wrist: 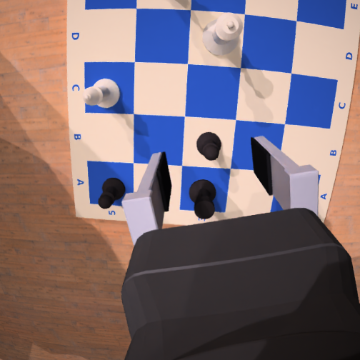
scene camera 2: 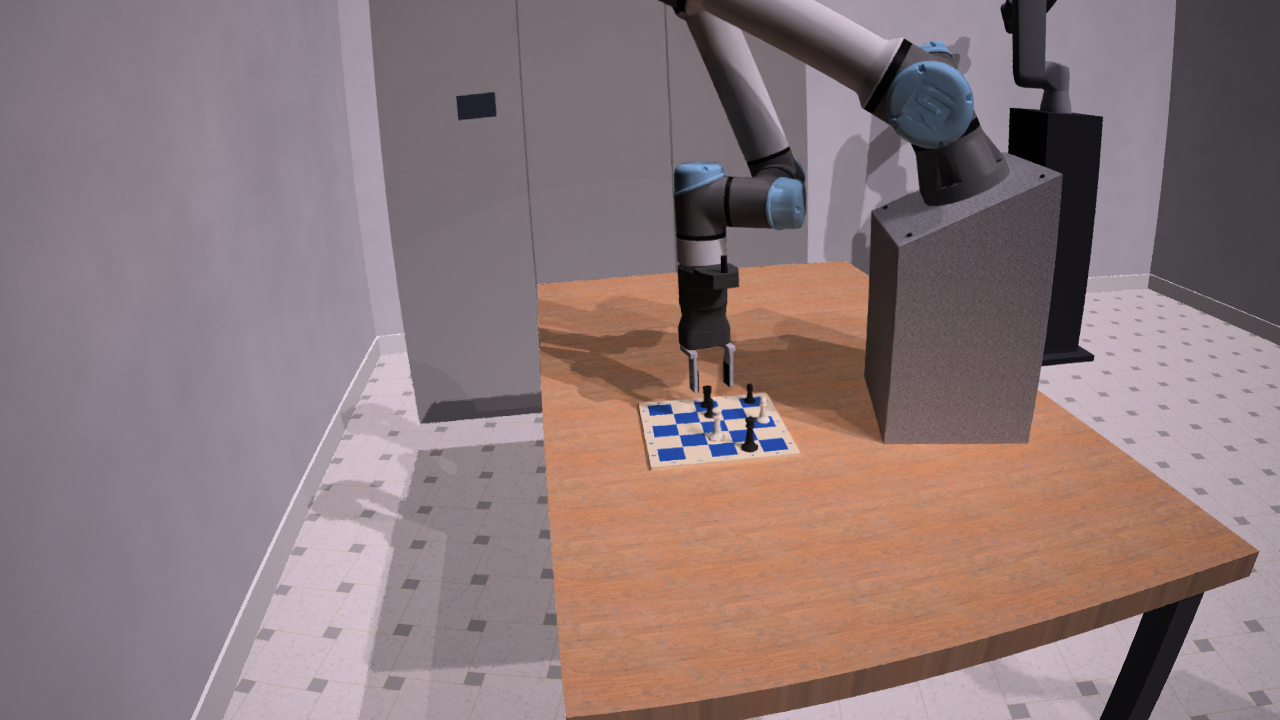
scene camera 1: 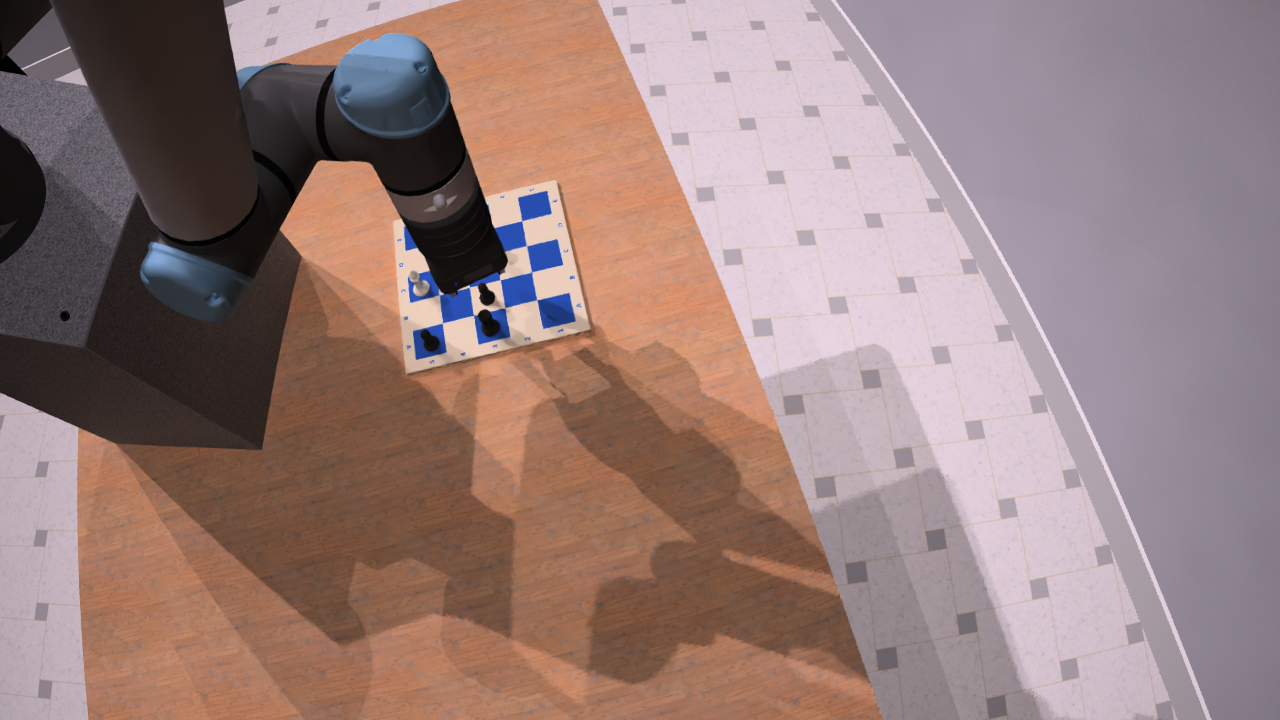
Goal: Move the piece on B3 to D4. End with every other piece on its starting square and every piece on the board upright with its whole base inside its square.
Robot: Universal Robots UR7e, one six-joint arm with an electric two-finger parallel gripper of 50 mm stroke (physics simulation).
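Seen in the pictures: gripper, fingertip midpoint: (scene camera 2: 711,387) (scene camera 1: 475,277); arm's base, link origin: (scene camera 2: 966,185).
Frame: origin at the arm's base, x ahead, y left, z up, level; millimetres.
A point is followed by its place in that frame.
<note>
The piece on B3 is a black pawn (scene camera 1: 486,294) @(x 420, y -28, z -351 mm) (scene camera 2: 709,411) @(x 420, y -21, z -356 mm) (wrist: 209,145), upright on its cream square. D4 is a bare blue square (scene camera 2: 735,436) @(x 393, y 53, z -366 mm) (wrist: 162,36), hidden behind the arm in scene camera 1. My gripper (scene camera 2: 711,387) @(x 416, y -24, z -315 mm) (wrist: 210,161) is open and empty, pointing down above the A and B rows. In the wrist view the B3 pawn shows between the fingertips, which are higher than it. The chessboard (scene camera 1: 580,304) @(x 523, y -62, z -366 mm) (scene camera 2: 646,445) @(x 528, y 53, z -367 mm) (wrist: 80,165) lies flat on the table.
A taller black piece (scene camera 1: 487,322) @(x 418, y -72, z -337 mm) (wrist: 202,197) stands on A3, close to the pawn. A black pawn (scene camera 1: 429,340) @(x 346, y -68, z -351 mm) (wrist: 111,192) is on A5, a white pawn (scene camera 1: 418,284) @(x 341, y 6, z -347 mm) (wrist: 105,93) on C5. A white piece (scene camera 2: 716,425) @(x 423, y 58, z -341 mm) (wrist: 222,35) is on D3, a tall black piece (scene camera 2: 750,435) @(x 380, y 99, z -342 mm) on E4.
</note>
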